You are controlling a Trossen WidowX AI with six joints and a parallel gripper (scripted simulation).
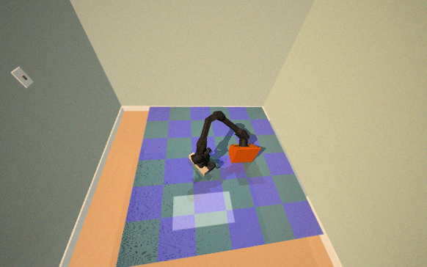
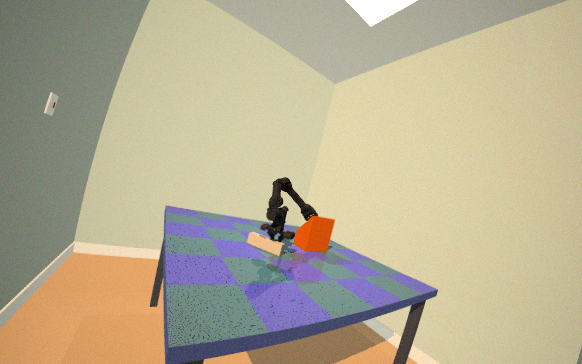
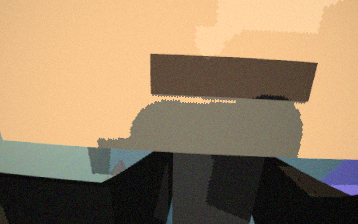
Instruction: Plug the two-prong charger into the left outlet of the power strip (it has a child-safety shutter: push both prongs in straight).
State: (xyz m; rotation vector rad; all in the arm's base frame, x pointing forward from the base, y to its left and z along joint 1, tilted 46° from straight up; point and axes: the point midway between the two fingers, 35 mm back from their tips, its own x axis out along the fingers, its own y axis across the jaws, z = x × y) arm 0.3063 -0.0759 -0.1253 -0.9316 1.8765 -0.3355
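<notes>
Right now my gripper tip is 10 mm short of the two-prong charger, 10 mm to the right of it and 10 mm below it.
</notes>
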